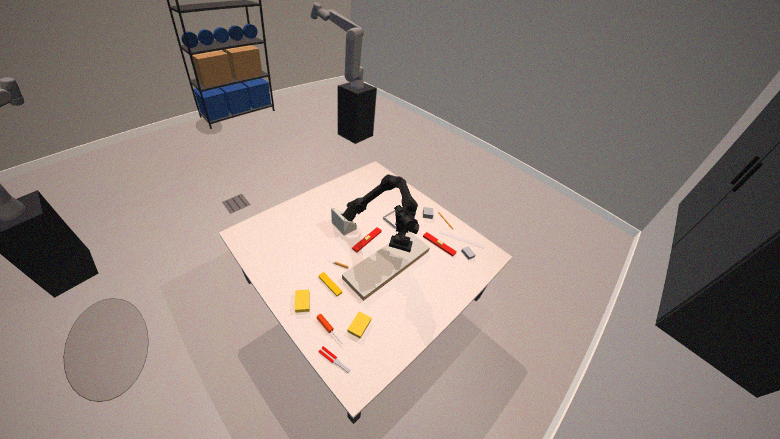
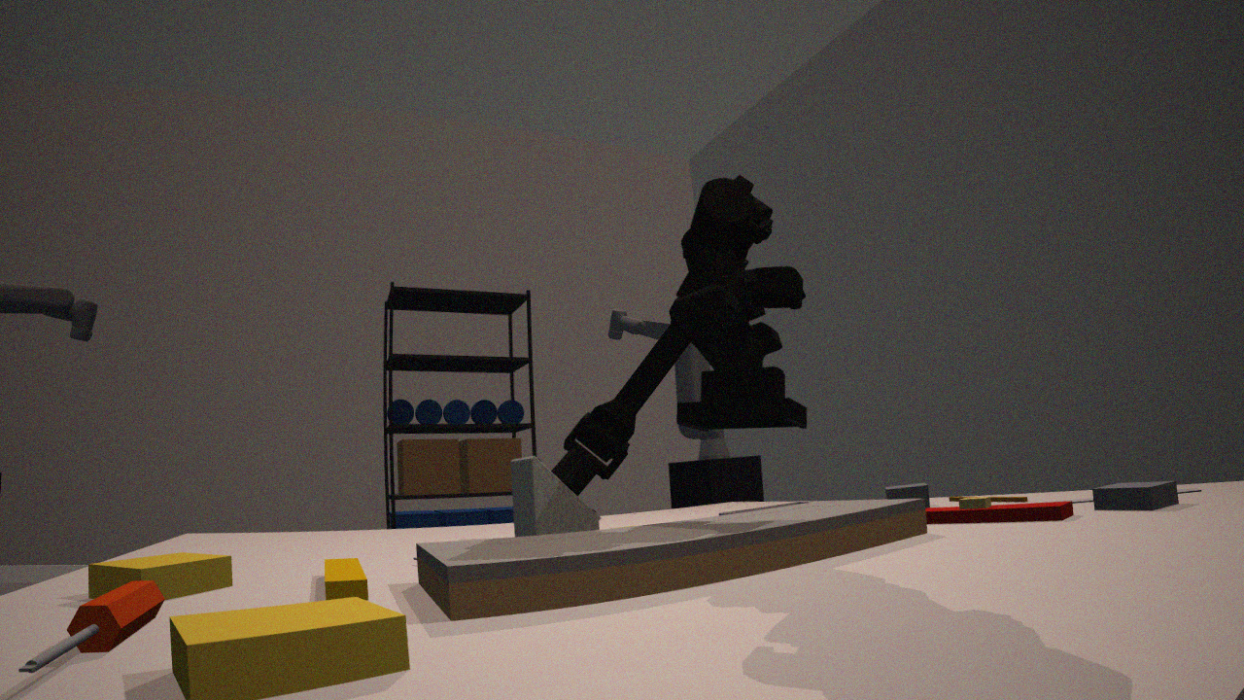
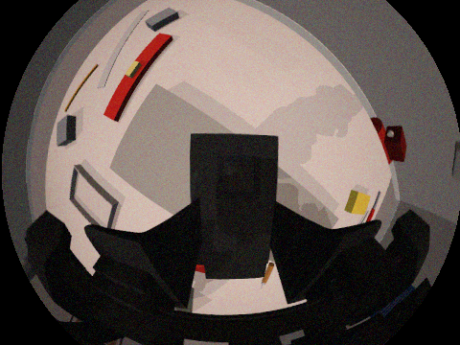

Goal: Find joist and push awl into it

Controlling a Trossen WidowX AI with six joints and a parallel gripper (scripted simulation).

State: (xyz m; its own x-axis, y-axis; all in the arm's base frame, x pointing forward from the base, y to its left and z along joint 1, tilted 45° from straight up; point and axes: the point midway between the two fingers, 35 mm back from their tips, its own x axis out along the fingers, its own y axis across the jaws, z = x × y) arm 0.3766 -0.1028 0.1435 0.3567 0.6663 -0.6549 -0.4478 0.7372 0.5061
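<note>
Now: the grey tray 27 cm to the left of my gripper tip, 23 cm behind it and 15 cm below it. Also, from my gripper tip: stud finder: 2 cm above, 1 cm to the left, 1 cm ahead; then awl: 27 cm to the right, 24 cm behind, 16 cm below; then pencil: 49 cm to the left, 16 cm below, 1 cm ahead.
</note>
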